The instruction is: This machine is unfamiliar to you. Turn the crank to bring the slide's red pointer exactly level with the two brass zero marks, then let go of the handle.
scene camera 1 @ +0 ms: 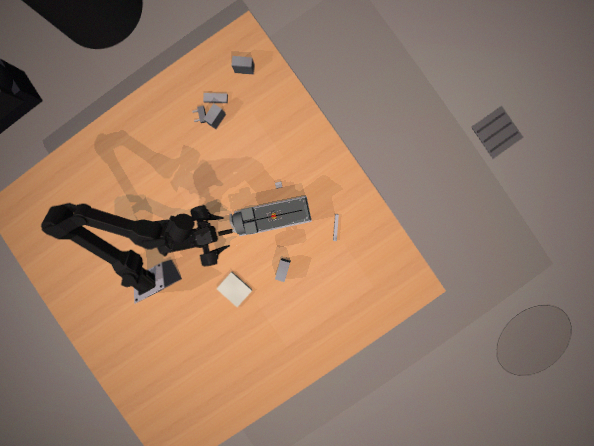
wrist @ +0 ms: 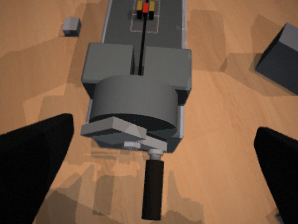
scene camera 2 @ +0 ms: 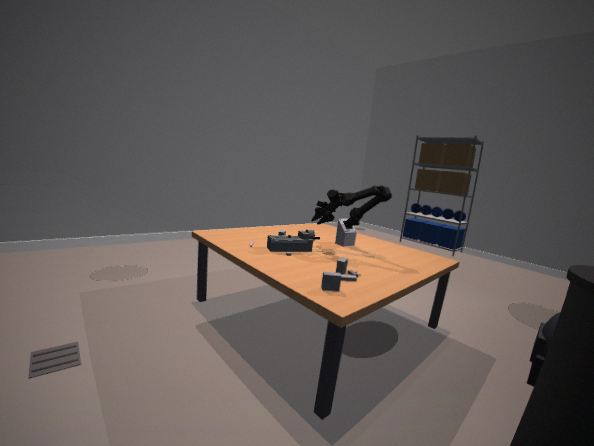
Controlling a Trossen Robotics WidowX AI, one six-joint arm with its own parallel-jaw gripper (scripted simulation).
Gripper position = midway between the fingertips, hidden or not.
Observation:
The gripper (scene camera 1: pixel 226 231) is open, holding nothing. Also in view: a dark crank handle (wrist: pixel 154 170).
The gripper shows as well in the wrist view (wrist: pixel 165 129).

